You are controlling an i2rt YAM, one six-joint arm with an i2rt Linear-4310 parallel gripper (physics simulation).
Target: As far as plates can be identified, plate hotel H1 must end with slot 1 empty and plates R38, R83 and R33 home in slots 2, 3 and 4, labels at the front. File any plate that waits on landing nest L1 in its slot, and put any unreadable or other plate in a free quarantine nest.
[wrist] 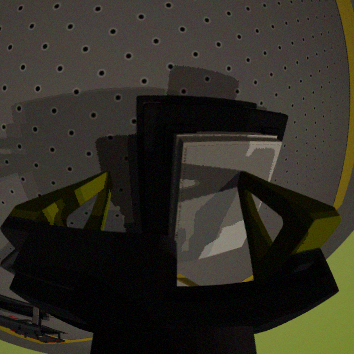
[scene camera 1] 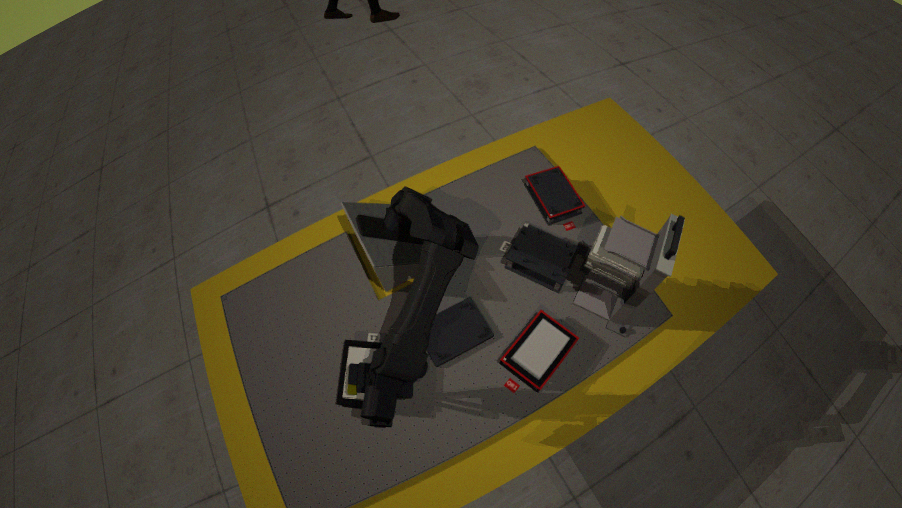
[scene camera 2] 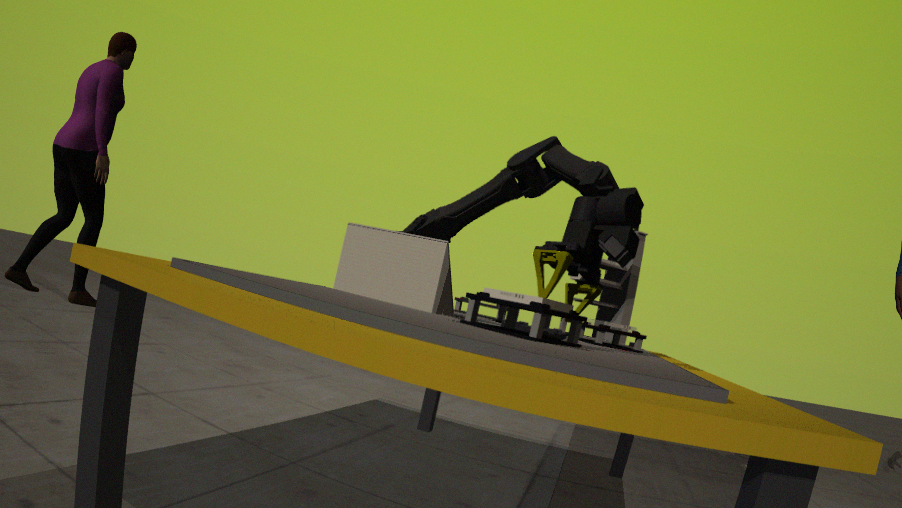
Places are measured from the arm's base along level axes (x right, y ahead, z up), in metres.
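Where they show: gripper, between the fingertips: [wrist: 174,177]; arm's base, origin of its link: [scene camera 1: 391,231] [scene camera 2: 402,270].
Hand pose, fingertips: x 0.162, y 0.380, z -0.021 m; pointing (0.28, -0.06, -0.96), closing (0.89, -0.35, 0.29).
Observation:
Each offset is from my fingertips to the top centre of the thing. "*": to the spot under its first point.
A pale plate @[dy -0.044, dx +0.024, dz +0.014 m] [scene camera 1: 353,355] [scene camera 2: 504,294] [wrist: 215,155] lies in the black landing nest @[dy -0.045, dx +0.022, dz +0.006 m] [scene camera 1: 341,384] [scene camera 2: 539,324] [wrist: 150,117], whose small label seems to read L1. Dark marks show on the plate's edge in scene view 2, too small to read. My gripper [scene camera 2: 560,304] [wrist: 174,177] is open over this plate, its yellow fingers wide apart; the arm hides part of it in scene view 1. The hotel [scene camera 1: 661,268] [scene camera 2: 633,277] stands at the right; its slot contents cannot be told. Another pale plate @[dy +0.056, dx -0.391, dz +0.004 m] [scene camera 1: 544,347] [scene camera 2: 612,325] lies in a red-rimmed nest @[* dy +0.095, dx -0.429, dz -0.010 m] [scene camera 1: 561,356].
A second red-rimmed nest @[dy -0.344, dx -0.649, dz -0.004 m] [scene camera 1: 554,192] has a dark top without a visible plate. A black stand [scene camera 1: 541,252] is beside the hotel. A flat dark pad @[* dy -0.073, dx -0.243, dz -0.038 m] [scene camera 1: 463,329] lies mid-table. A tilted pale panel [scene camera 1: 362,249] [scene camera 2: 391,265] stands near the arm base. People walk beyond the table.

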